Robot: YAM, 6 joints.
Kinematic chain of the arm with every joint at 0, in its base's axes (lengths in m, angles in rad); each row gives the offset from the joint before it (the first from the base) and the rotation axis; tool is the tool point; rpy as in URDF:
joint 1: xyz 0 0 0.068 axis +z
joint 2: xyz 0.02 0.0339 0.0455 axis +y
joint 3: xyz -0.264 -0.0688 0 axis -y
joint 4: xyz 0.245 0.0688 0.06 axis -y
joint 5: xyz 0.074 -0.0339 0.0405 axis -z
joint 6: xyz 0.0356 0 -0.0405 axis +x
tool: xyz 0 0 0 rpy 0 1.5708 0
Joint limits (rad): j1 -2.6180..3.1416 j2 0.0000..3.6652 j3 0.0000..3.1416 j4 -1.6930..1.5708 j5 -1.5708..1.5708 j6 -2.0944..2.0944
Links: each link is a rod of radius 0.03 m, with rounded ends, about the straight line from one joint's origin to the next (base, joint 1, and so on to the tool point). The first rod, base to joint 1, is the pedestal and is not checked.
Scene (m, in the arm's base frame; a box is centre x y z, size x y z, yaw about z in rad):
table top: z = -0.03
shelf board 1: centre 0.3 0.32 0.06 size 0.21 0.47 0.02 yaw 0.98
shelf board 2: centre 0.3 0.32 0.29 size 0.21 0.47 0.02 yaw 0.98
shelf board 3: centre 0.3 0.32 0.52 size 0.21 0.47 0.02 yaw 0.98
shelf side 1: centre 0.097 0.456 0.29 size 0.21 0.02 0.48 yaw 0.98
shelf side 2: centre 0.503 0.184 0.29 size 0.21 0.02 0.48 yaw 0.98
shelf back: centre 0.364 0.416 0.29 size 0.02 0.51 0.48 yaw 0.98
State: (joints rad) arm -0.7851 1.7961 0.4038 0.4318 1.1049 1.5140
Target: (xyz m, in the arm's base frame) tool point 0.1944 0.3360 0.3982
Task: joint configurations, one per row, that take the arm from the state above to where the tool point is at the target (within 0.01 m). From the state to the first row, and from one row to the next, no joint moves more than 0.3 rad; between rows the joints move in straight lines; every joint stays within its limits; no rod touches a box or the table.
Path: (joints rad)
1: -0.6645 1.5373 0.6147 0.5016 1.0974 1.2288
2: -0.5438 1.2785 0.8257 0.5714 1.0899 0.9435
3: -0.4232 1.0197 1.0366 0.6412 1.0823 0.6583
4: -0.1665 1.1265 1.0944 0.6351 1.0489 0.8009
5: 0.0902 1.2333 1.1522 0.6290 1.0154 0.9435
6: 0.3469 1.3401 1.2100 0.6229 0.9819 1.0862
7: 0.6037 1.4469 1.2677 0.6168 0.9484 1.2288
8: 0.8604 1.5536 1.3255 0.6107 0.9149 1.3714
9: 1.1171 1.6604 1.3833 0.6046 0.8815 1.5140

